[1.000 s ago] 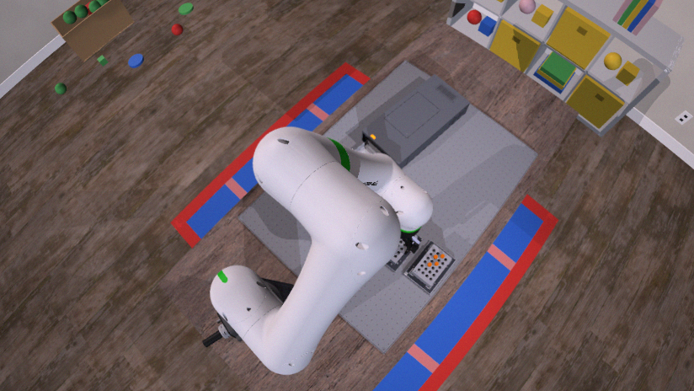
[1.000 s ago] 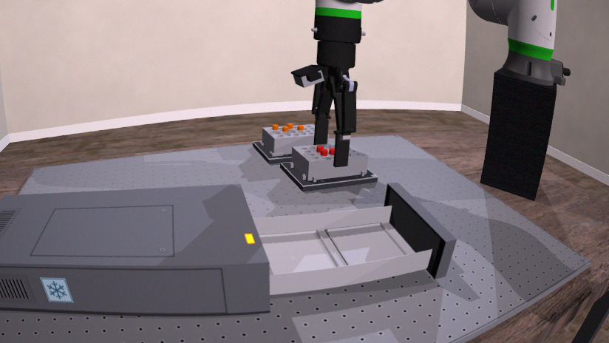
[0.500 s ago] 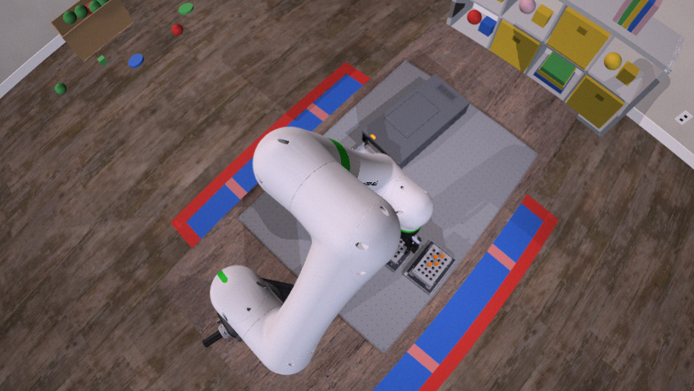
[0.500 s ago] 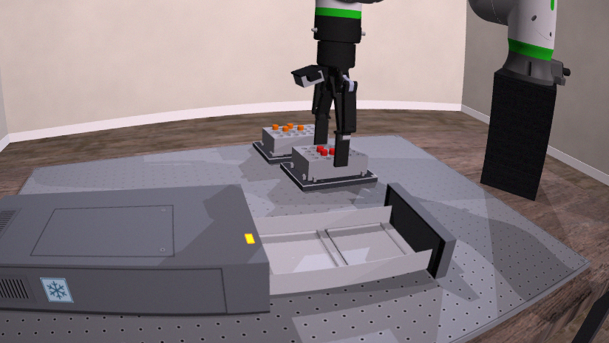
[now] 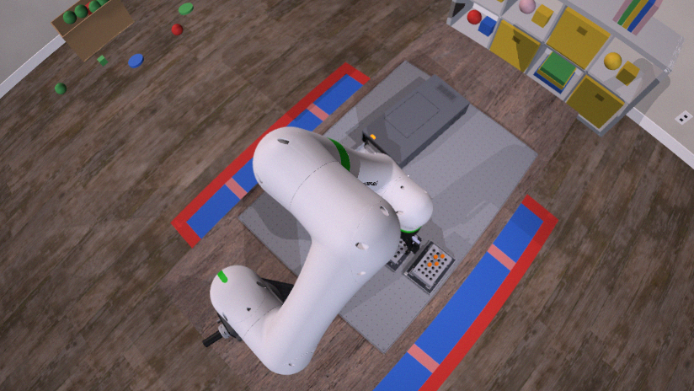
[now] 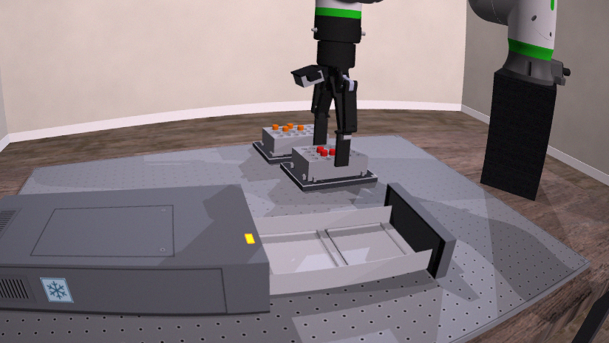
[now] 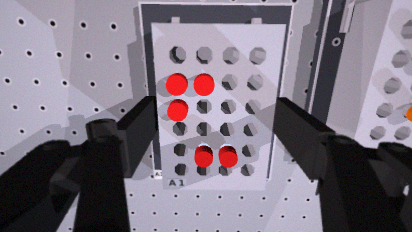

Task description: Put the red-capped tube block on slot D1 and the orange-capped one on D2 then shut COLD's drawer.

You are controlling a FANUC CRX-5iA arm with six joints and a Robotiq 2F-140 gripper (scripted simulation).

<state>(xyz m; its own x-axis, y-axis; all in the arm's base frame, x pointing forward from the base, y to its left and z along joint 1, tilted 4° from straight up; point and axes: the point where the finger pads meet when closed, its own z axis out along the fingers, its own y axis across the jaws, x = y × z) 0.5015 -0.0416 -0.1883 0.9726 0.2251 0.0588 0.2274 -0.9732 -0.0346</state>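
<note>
The deck slot D1 lies 60 mm below my hand. Round my hand: grey cooler COLD (210 mm ahead, 330 mm to the left, 20 mm below); then deck slot D2 (50 mm ahead, 140 mm to the right, 60 mm below); then drawer (40 mm ahead, 310 mm to the left, 20 mm below).
</note>
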